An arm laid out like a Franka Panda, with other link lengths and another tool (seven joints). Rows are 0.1 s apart.
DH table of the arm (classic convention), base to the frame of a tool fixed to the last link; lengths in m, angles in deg. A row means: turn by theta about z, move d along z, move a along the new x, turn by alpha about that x. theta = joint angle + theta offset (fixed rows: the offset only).
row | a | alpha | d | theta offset
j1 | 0 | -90 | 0.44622 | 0
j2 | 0 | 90 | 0 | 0
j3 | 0.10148 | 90 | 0.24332 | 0
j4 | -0.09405 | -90 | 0 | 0
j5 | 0 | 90 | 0.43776 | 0
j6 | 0.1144 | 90 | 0 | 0
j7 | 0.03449 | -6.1 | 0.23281 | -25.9
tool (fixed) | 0 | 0 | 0.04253 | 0
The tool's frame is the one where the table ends.
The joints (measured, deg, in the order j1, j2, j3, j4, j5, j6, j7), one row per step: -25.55 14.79 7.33 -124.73 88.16 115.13 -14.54; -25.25 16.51 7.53 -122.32 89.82 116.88 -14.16; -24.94 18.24 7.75 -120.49 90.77 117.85 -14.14; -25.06 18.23 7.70 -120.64 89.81 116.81 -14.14; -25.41 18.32 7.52 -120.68 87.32 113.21 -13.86; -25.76 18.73 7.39 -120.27 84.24 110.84 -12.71; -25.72 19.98 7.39 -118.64 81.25 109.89 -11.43; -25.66 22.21 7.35 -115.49 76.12 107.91 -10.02; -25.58 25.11 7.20 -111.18 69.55 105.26 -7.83
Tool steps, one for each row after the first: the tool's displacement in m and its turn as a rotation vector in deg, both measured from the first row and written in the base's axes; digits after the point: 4 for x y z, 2 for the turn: 0.0165 -0.0073 0.0015 0.03 -0.34 -2.11; 0.0264 -0.0081 -0.0020 0.20 -0.44 -3.02; 0.0226 -0.0039 -0.0027 0.35 -0.39 -1.78; 0.0129 0.0091 -0.0006 1.50 -0.41 1.86; 0.0036 0.0164 -0.0034 1.87 0.66 4.90; 0.0013 0.0213 -0.0087 1.28 1.81 7.34; -0.0021 0.0284 -0.0155 -0.09 2.99 11.85; -0.0074 0.0330 -0.0246 -1.95 4.99 17.30
